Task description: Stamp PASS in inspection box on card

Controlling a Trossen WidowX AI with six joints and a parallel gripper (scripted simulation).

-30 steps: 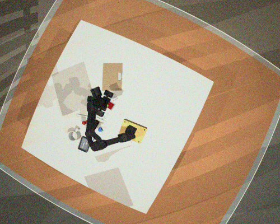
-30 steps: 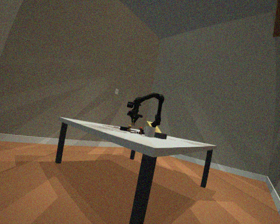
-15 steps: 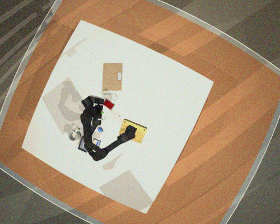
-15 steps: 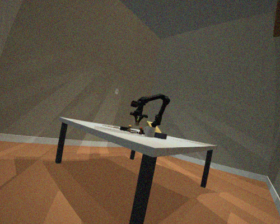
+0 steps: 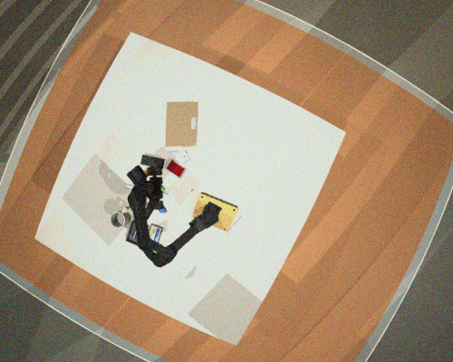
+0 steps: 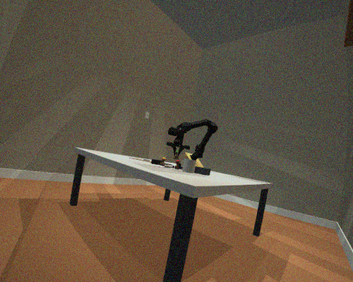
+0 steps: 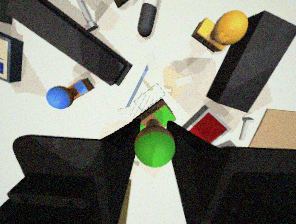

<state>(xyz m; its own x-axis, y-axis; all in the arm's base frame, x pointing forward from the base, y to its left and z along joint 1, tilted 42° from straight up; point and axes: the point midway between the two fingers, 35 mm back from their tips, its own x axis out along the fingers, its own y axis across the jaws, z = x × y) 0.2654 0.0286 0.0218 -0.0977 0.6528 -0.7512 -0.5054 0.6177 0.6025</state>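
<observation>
Now: the lined paper slip 100 mm below my gripper tip. The rest, counted from my gripper tip: yellow-knobbed stamp: 110 mm ahead, 20 mm to the right, 70 mm below; blue-knobbed stamp: 50 mm behind, 100 mm to the left, 70 mm below; red ink pad: 10 mm behind, 110 mm to the right, 90 mm below.
</observation>
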